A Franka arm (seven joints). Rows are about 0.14 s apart.
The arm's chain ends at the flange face. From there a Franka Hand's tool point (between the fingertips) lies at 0.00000 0.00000 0.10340 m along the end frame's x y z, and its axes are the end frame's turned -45 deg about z.
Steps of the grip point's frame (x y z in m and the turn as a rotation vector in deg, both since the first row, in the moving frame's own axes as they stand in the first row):
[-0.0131, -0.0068, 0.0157, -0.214, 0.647, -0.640]
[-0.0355, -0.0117, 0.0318, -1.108, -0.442, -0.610]
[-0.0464, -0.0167, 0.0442, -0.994, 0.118, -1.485]
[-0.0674, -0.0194, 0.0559, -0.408, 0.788, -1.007]
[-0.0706, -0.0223, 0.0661, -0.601, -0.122, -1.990]
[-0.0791, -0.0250, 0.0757, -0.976, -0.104, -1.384]
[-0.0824, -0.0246, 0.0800, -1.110, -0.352, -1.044]
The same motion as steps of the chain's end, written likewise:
[-0.0152, 0.0050, 0.0157, 0.306, 0.609, -0.640]
[-0.0342, 0.0149, 0.0318, -1.096, 0.471, -0.610]
[-0.0461, 0.0199, 0.0442, -0.619, 0.786, -1.485]
[-0.0629, 0.0344, 0.0559, 0.269, 0.846, -1.007]
[-0.0663, 0.0332, 0.0661, -0.511, 0.339, -1.990]
[-0.0747, 0.0369, 0.0757, -0.764, 0.617, -1.384]
[-0.0766, 0.0390, 0.0800, -1.034, 0.536, -1.044]

